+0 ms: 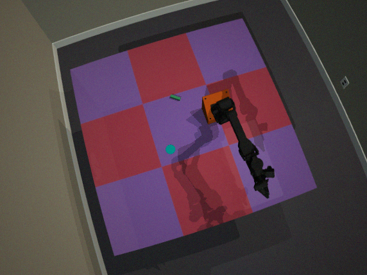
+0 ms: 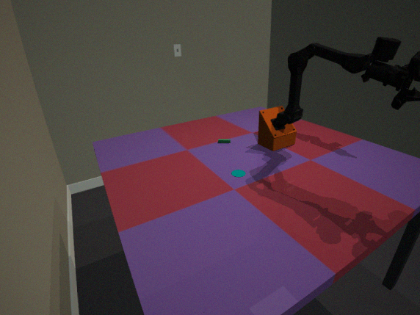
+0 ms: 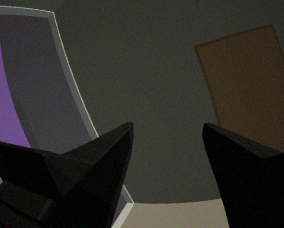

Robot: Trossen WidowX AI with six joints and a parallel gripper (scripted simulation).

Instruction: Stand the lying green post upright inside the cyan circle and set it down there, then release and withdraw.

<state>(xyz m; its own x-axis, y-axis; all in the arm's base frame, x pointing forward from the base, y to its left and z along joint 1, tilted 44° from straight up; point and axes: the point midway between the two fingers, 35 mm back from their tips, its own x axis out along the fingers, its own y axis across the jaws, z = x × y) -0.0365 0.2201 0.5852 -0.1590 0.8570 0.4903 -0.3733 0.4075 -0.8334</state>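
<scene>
Now: the green post 25 cm ahead of my gripper tip, 79 cm to the right of it and 37 cm below it. From my gripper tip the other things lie so: cyan circle (38 cm ahead, 47 cm to the right, 37 cm below).
</scene>
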